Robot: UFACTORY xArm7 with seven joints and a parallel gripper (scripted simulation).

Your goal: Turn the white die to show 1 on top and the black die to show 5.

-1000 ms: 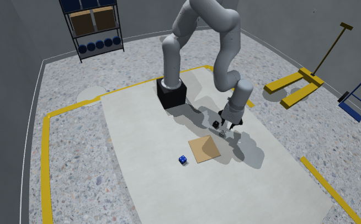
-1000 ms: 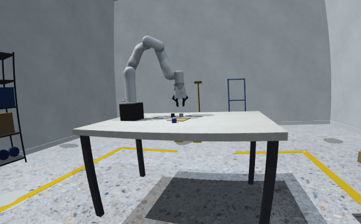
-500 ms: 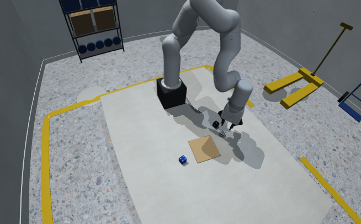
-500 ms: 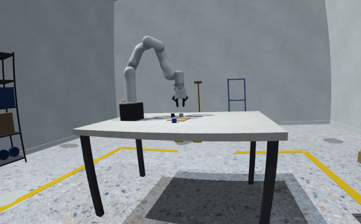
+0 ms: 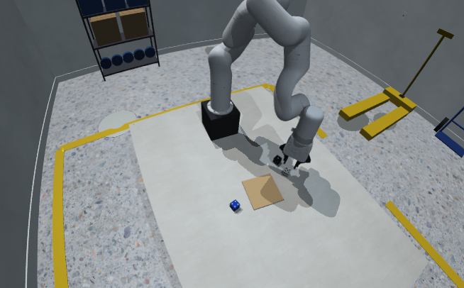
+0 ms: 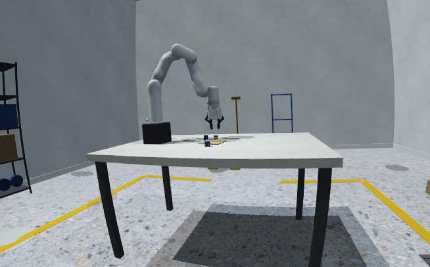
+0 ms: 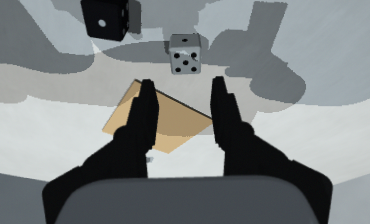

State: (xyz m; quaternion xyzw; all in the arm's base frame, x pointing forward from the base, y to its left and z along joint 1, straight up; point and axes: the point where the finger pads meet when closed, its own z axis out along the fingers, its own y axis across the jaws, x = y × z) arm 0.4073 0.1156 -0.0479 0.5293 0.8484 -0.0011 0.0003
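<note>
Right now my hand is 8 cm above the white die. From my hand the other things lie so: black die: 8 cm below, 7 cm behind, 1 cm to the left; blue die: 29 cm to the right, 8 cm below, 1 cm ahead; tan mat: 15 cm to the right, 9 cm below, 1 cm ahead.
</note>
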